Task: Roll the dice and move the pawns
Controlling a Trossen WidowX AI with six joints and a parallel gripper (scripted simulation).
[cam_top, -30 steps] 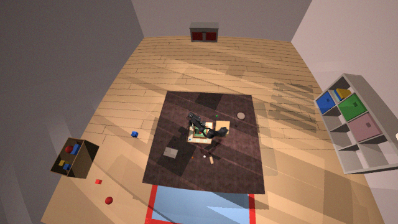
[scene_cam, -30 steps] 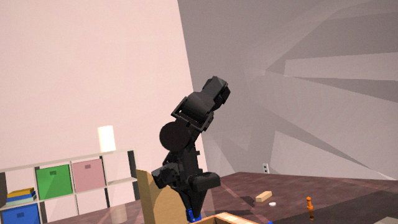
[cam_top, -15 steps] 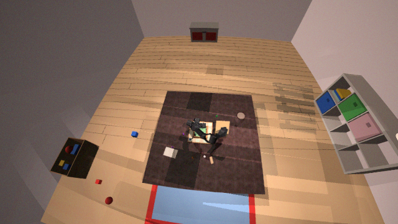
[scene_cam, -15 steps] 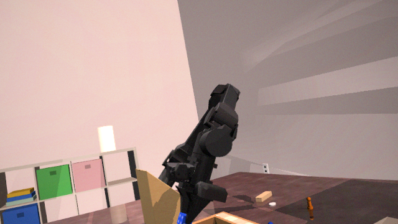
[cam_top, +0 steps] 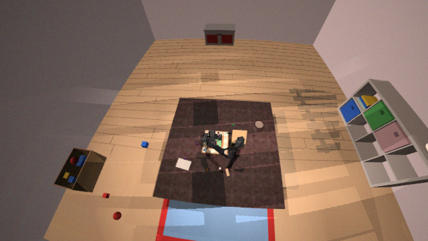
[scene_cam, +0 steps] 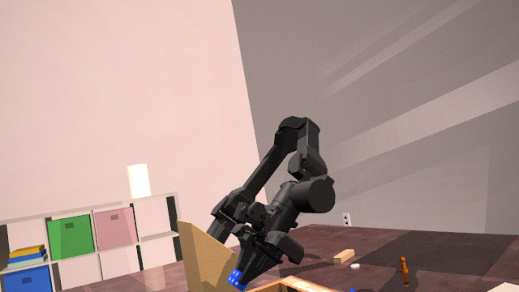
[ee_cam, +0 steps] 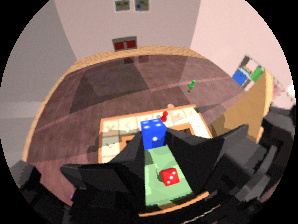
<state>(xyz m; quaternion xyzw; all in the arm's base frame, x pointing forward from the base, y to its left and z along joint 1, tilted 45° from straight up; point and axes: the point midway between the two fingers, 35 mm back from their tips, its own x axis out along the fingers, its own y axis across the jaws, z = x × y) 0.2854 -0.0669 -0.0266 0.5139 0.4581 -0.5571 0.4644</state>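
Now: the red pawn 7 cm below my gripper tip, 5 cm to the right of it and 5 cm behind it. The rest, counted from my gripper tip: blue pawn: 16 cm to the left, 11 cm ahead, 7 cm below; green tray: 9 cm below, 6 cm to the left, 1 cm behind; green pawn: 24 cm behind, 15 cm to the right, 8 cm below.
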